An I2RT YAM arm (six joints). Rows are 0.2 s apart.
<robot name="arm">
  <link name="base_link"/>
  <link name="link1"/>
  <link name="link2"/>
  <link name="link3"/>
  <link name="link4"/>
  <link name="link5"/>
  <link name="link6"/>
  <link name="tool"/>
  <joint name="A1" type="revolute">
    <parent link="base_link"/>
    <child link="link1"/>
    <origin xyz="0 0 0.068"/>
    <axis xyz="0 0 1"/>
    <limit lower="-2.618" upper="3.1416"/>
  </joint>
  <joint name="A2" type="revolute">
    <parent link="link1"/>
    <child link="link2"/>
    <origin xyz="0.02 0.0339 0.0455" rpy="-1.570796 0 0"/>
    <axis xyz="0 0 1"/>
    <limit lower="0" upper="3.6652"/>
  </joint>
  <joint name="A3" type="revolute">
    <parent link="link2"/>
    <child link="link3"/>
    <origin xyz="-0.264 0 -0.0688" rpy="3.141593 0 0"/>
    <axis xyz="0 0 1"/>
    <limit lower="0" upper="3.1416"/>
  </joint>
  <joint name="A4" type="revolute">
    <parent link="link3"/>
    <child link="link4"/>
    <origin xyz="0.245 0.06 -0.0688"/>
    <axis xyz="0 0 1"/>
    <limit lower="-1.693" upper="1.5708"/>
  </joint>
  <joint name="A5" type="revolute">
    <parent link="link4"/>
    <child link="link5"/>
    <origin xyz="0.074 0.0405 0.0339" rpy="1.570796 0 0"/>
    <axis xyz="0 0 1"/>
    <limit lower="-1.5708" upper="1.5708"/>
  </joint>
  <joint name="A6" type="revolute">
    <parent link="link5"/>
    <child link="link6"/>
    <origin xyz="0.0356 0 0.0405" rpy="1.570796 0 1.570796"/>
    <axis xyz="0 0 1"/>
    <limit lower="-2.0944" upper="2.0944"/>
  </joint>
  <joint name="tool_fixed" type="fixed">
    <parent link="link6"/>
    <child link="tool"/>
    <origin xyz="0 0 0" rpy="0 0 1.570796"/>
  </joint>
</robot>
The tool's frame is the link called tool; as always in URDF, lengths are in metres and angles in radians.
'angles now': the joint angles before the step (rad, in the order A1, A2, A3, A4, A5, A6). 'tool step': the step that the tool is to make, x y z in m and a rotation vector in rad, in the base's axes. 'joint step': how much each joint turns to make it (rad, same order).
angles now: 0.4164 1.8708 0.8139 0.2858 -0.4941 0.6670
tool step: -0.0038 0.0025 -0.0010 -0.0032 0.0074 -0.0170
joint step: 0.0131 -0.0049 -0.0128 0.0109 0.0215 0.0237
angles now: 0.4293 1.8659 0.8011 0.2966 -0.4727 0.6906
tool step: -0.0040 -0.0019 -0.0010 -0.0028 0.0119 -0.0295
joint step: 0.0018 -0.0113 -0.0207 0.0091 0.0208 0.0262
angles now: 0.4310 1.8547 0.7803 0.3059 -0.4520 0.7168
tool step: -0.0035 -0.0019 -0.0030 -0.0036 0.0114 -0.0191
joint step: 0.0005 -0.0029 -0.0189 0.0113 0.0130 0.0163
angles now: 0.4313 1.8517 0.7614 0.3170 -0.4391 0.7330
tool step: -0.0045 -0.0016 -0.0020 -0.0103 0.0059 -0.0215
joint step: 0.0035 -0.0088 -0.0215 0.0088 0.0227 0.0138
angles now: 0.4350 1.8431 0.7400 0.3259 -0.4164 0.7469
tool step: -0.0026 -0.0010 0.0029 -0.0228 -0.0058 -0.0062
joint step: 0.0028 -0.0200 -0.0054 -0.0233 0.0227 -0.0109
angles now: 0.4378 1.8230 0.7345 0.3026 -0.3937 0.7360
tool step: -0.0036 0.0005 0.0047 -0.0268 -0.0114 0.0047
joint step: 0.0085 -0.0266 -0.0036 -0.0313 0.0233 -0.0192
